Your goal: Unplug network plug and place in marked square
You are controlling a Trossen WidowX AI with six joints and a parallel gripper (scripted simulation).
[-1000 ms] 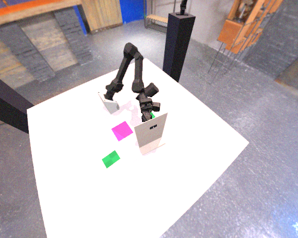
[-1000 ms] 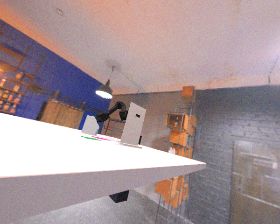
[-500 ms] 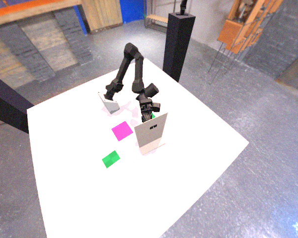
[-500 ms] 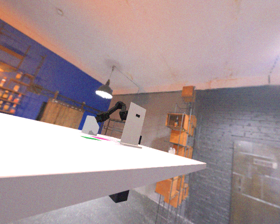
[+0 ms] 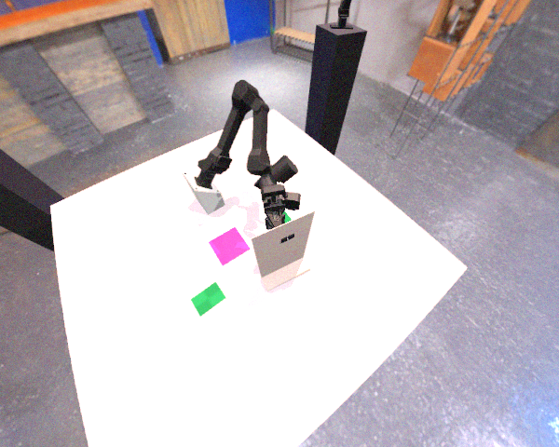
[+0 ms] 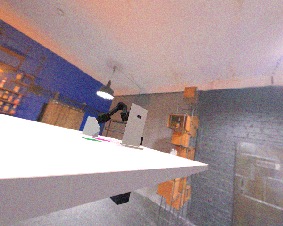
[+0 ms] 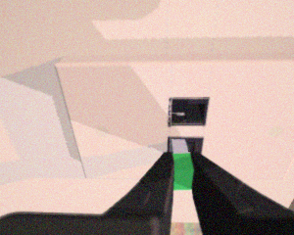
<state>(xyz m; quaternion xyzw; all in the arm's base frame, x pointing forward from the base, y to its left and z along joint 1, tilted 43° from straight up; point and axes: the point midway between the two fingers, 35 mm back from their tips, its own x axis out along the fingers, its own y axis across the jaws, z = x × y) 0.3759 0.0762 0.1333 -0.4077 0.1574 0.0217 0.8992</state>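
My gripper tip is 16 cm past the magenta square, 14 cm to the left of it and 23 cm above it. The rest, counted from my gripper tip: upright panel 3 cm ahead, 1 cm to the left, 9 cm below; then green network plug right at my gripper tip.
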